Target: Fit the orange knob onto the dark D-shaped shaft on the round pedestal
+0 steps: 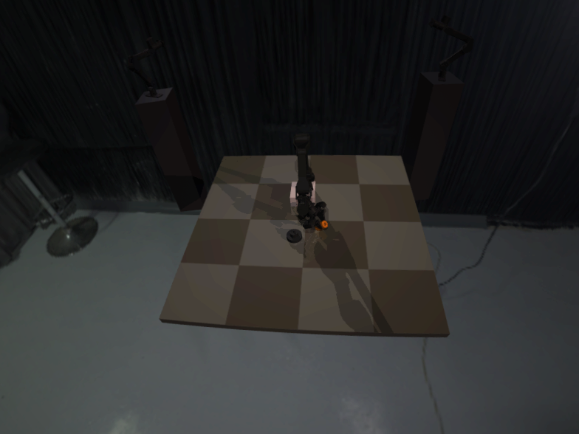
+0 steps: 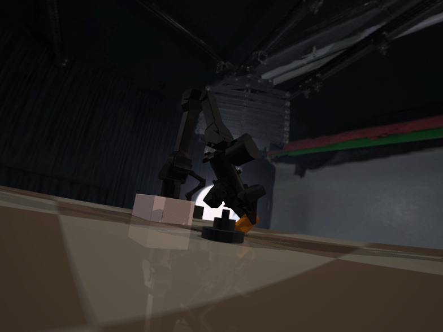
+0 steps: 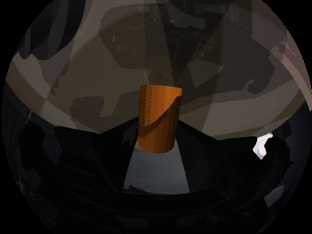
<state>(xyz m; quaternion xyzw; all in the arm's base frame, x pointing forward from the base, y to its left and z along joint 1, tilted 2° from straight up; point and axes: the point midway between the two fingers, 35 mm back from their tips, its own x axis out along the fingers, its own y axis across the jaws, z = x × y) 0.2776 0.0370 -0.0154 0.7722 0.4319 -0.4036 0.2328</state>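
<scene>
Right now the dark pedestal is 16 cm to the right of my gripper tip and 3 cm ahead of it. Also, from my gripper tip: orange knob 1 cm to the right, 1 cm behind.
</scene>
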